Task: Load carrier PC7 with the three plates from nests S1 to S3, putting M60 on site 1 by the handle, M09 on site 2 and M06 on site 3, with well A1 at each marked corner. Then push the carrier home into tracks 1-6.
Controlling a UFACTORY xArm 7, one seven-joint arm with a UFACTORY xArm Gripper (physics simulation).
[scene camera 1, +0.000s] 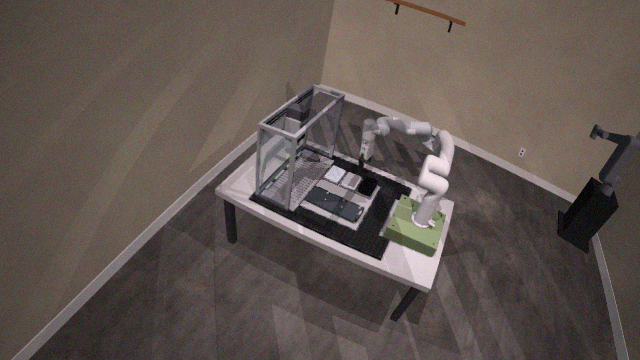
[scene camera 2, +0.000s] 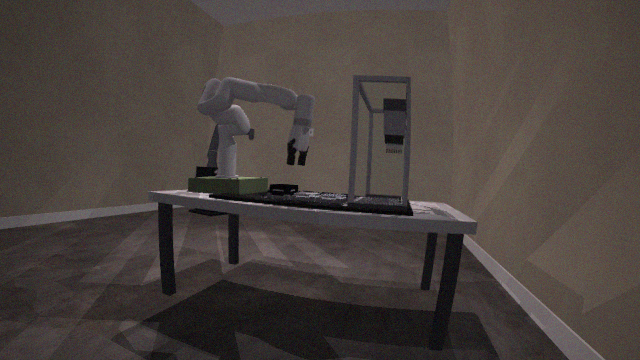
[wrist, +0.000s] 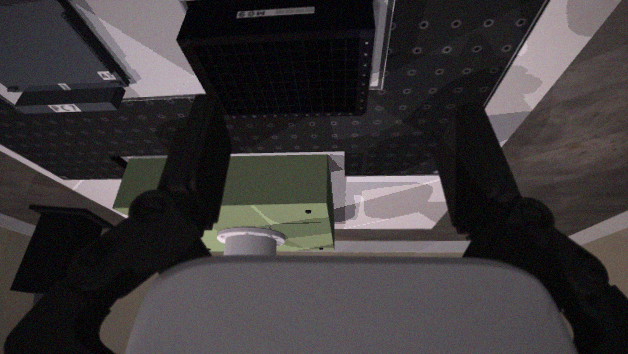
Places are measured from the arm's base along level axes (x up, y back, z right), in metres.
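Pixels of known places: gripper, fingertip midpoint: (scene camera 1: 364,164) (scene camera 2: 295,165) (wrist: 337,123); arm's base, link origin: (scene camera 1: 420,220) (scene camera 2: 226,177) (wrist: 251,235).
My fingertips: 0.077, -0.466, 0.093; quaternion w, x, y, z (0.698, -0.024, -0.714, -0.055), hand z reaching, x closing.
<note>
Ahead of a thing's pixels: the offset from my fingertips to its top centre, as dx, dy, dz. Level surfaces: height alone.
My gripper (scene camera 1: 361,164) (scene camera 2: 296,164) (wrist: 337,123) is open and empty. It hangs above the row of plates, well clear of them in the scene camera 2 view. A tall black plate {-0.085, +0.069, -0.029} (scene camera 1: 368,186) (scene camera 2: 283,189) (wrist: 295,70) sits in the nest nearest the robot base; its upside-down label seems to read M09 in the wrist view. Two pale plates, a middle one {-0.113, -0.036, -0.046} (scene camera 1: 351,180) and a far one {-0.113, -0.145, -0.064} (scene camera 1: 335,174), sit in line beyond it; their labels are unreadable. The dark carrier PC7 {-0.109, -0.007, -0.274} (scene camera 1: 335,203) (wrist: 47,55) lies alongside the row, with no plate on it. Its site 1 and an A1 mark show in the wrist view.
A framed enclosure (scene camera 1: 291,175) (scene camera 2: 353,140) stands over the ribbed track deck {dx -0.136} (scene camera 1: 300,180) at the far end, with a pipetting head (scene camera 2: 395,121) hanging inside. The green base block (scene camera 1: 412,230) (scene camera 2: 227,185) (wrist: 280,180) carries the arm. A black perforated mat {dx -0.139} (scene camera 1: 372,240) (wrist: 440,75) lies under the nests.
</note>
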